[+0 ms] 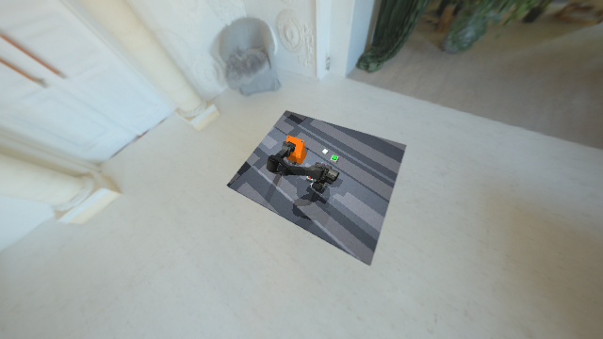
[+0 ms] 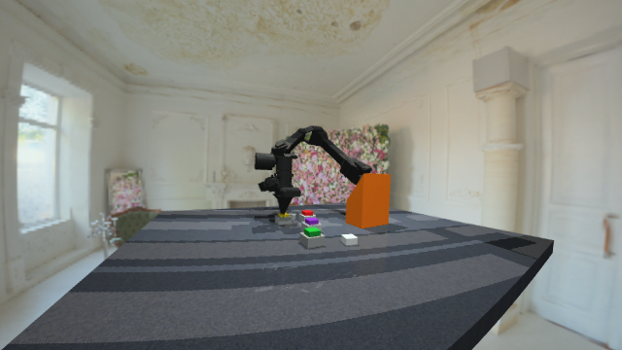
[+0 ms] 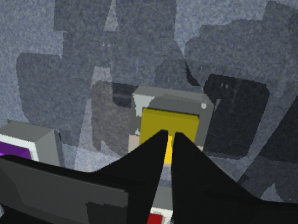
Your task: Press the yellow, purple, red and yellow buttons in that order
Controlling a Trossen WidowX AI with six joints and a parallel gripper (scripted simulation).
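My gripper tip is 10 mm above the yellow button. Round my gripper tip: purple button: 120 mm to the left, 60 mm behind; then red button: 100 mm behind; then green button: 220 mm to the left, 20 mm behind.
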